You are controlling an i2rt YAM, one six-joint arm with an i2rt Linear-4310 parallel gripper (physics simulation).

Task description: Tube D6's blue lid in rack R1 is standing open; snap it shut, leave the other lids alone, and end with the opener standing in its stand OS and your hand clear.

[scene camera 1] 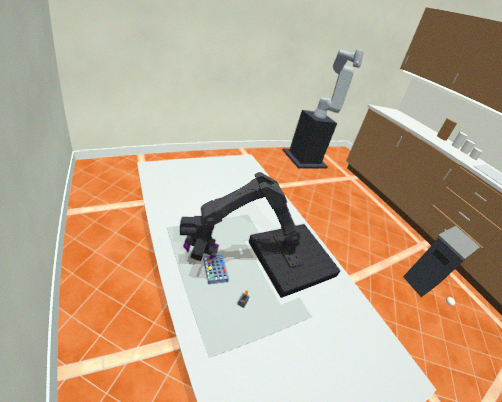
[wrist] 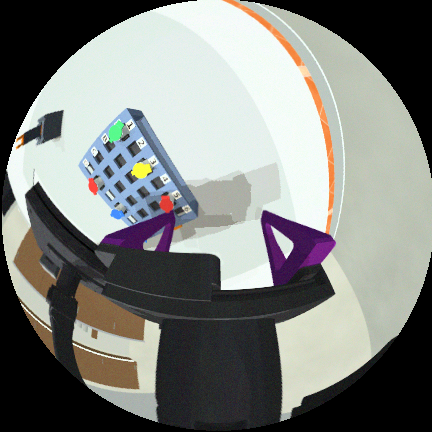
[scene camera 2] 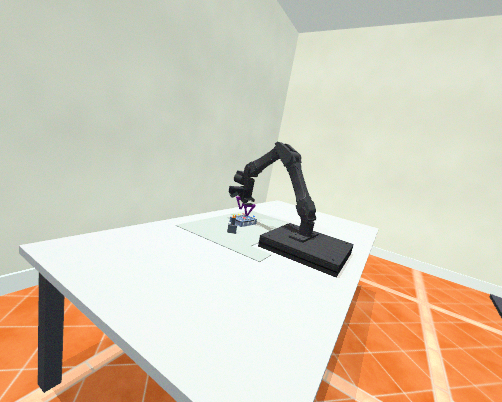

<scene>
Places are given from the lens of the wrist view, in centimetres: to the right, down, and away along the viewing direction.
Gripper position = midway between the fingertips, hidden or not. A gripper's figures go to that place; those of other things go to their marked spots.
my gripper (wrist: 217, 214): 0, 0, 13
grey mat (wrist: 207, 122): -1, -9, 10
dark holder (wrist: 50, 123): -21, -12, 3
The marked spots on the grey mat and the dark holder are 22 cm apart.
</scene>
